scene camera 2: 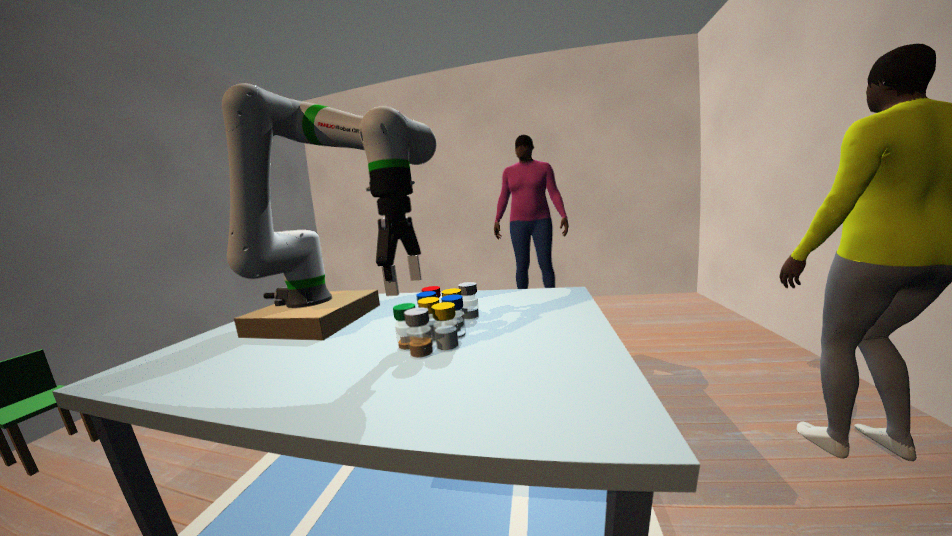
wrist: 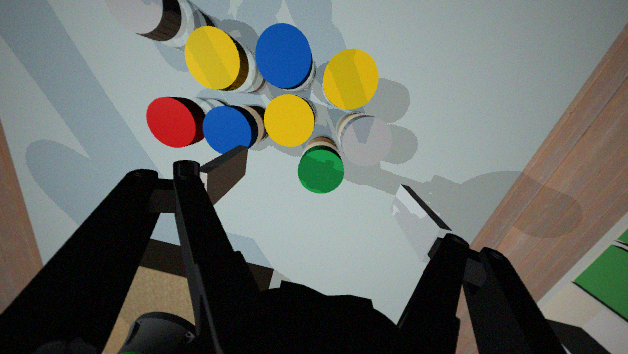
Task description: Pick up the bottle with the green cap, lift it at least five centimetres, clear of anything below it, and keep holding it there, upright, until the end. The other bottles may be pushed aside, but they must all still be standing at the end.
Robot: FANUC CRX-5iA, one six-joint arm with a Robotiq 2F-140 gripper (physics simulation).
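Places are measured from the arm's base along level axes (x left, y back, z up), in centimetres.
Pixels of known places: gripper, fingertip midpoint: (scene camera 2: 405, 287) (wrist: 322, 179); arm's base, origin of the base link: (scene camera 2: 309, 301) (wrist: 169, 335).
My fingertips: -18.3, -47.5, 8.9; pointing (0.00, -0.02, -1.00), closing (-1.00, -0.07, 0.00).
Note:
For each thing: its top centre in the pictures, then the offset to it from my fingertips, as dx, dy, dz. Level surfaces: height alone.
- bottle with the green cap, middle of its top: (wrist: 320, 172) (scene camera 2: 403, 306) -0.2, +1.0, -4.7
- bottle with a light grey cap, middle of its top: (wrist: 367, 142) (scene camera 2: 416, 311) -3.8, -3.9, -4.7
- yellow cap, middle of its top: (wrist: 289, 121) (scene camera 2: 428, 300) +4.8, -3.4, -4.7
- blue cap, middle of its top: (wrist: 227, 131) (scene camera 2: 426, 293) +11.1, -0.2, -4.7
- table, its level: dz -15.2
The bottle with the green cap (scene camera 2: 403, 311) (wrist: 321, 169) stands upright at the edge of a tight group of bottles, beside a bottle with a light grey cap (scene camera 2: 417, 316) (wrist: 366, 140) and one with a yellow cap (scene camera 2: 428, 302) (wrist: 289, 120). My gripper (scene camera 2: 402, 274) (wrist: 322, 179) is open and empty, pointing down. Its fingertips are above the height of the caps, on the robot-base side of the group. In the wrist view the green cap shows between the two fingers, a little ahead of the line joining them, with the left finger near a blue cap (wrist: 228, 130).
Other bottles with red (scene camera 2: 431, 290) (wrist: 172, 122), yellow, blue and light caps stand close behind. The table (scene camera 2: 532, 399) carries the robot's wooden base block (scene camera 2: 279, 327). One person (scene camera 2: 529, 193) stands behind the table, another (scene camera 2: 886, 186) at the right. A green bench (scene camera 2: 29, 404) is at the left.

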